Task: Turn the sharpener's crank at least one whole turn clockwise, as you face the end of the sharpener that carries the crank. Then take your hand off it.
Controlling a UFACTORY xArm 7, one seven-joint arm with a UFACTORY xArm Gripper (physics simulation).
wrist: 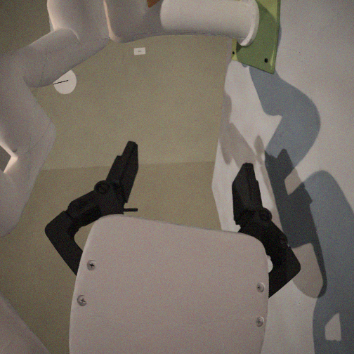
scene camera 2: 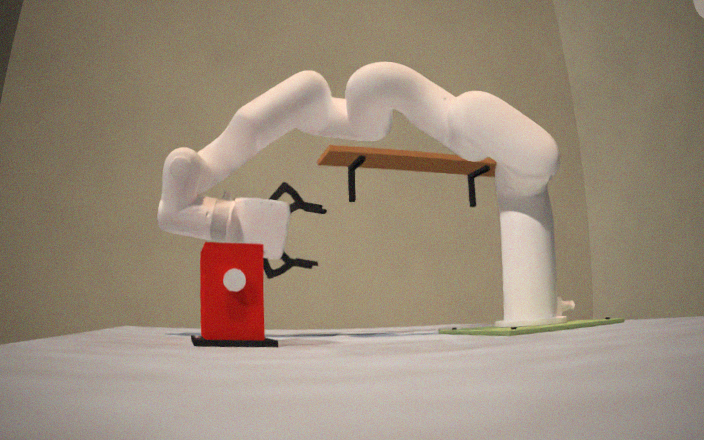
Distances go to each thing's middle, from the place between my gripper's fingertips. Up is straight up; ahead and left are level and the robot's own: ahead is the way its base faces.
Right now my hand is 19 cm short of the sharpener (scene camera 2: 231, 274), 15 cm to the right of it and 10 cm above it.
